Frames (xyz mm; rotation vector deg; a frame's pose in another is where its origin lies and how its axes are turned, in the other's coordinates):
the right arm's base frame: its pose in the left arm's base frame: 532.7 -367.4 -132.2 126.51 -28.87 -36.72
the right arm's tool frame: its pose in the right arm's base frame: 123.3 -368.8 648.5 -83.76 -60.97 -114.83
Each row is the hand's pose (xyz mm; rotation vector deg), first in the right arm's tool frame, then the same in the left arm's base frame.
Working: the right arm's tool frame: its pose in the left arm's base frame: 305.0 -568.9 -824.5 5.17 87.30 -118.19

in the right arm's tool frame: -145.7 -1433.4 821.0 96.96 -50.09 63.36
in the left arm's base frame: -32.5 -973.9 747.7 24.94 -50.21 -81.13
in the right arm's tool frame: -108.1 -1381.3 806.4 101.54 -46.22 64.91
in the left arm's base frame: -43.1 -985.7 683.8 29.54 -53.72 -81.00
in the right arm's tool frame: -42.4 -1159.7 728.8 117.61 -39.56 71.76
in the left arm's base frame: -13.7 -984.6 441.8 40.23 -68.57 -75.03
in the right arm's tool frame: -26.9 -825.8 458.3 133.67 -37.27 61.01
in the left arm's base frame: 58.9 -811.8 54.7 40.48 -83.97 -80.22
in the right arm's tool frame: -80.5 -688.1 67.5 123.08 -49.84 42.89
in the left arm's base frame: 63.3 -466.1 -179.9 21.27 -76.20 -93.13
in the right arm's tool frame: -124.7 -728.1 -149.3 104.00 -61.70 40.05
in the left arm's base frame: 22.4 -246.4 -204.7 6.52 -59.89 -93.37
